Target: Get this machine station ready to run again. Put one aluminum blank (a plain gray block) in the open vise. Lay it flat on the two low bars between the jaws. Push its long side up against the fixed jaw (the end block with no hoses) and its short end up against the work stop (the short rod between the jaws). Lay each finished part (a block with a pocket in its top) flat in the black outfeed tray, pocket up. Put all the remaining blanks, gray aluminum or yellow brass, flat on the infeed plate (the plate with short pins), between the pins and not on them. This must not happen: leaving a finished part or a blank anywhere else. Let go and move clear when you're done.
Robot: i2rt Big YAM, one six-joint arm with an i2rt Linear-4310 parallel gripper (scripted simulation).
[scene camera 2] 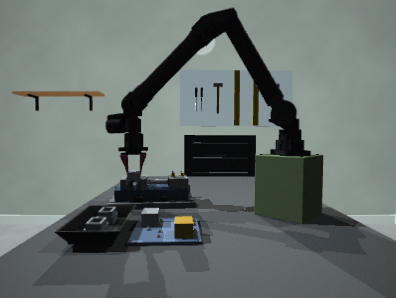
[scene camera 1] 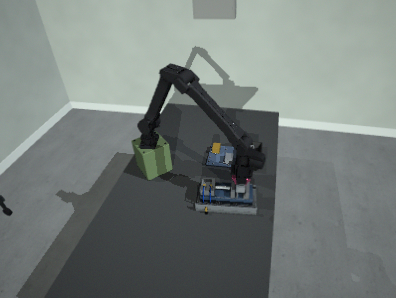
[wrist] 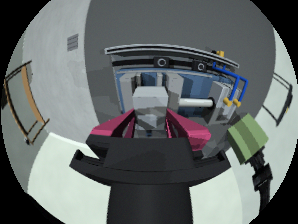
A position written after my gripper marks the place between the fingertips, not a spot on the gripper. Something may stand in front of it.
I see my gripper (wrist: 150, 111) and a vise (scene camera 2: 163, 189).
The vise is seen too in the wrist view (wrist: 196, 87).
